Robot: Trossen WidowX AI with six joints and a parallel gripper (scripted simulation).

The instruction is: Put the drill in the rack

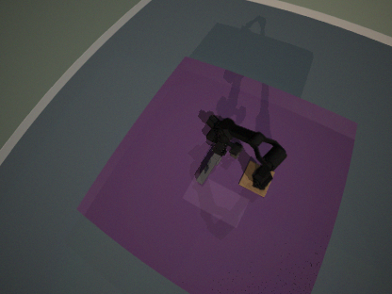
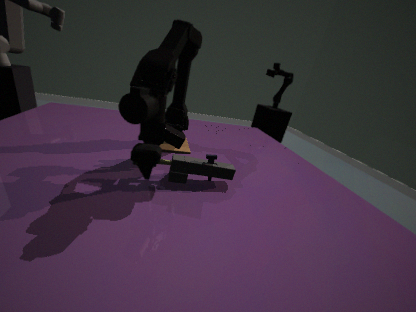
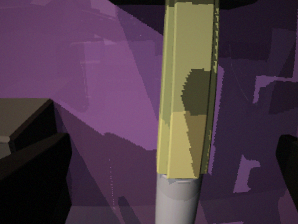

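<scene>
The drill lies 10 mm ahead of my gripper tip, 40 mm to the left of it and 30 mm above it. The rest, counted from my gripper tip: key (30 mm ahead, 160 mm to the left, 30 mm above); block (30 mm ahead, 140 mm to the left, 20 mm above); rack (80 mm behind).
</scene>
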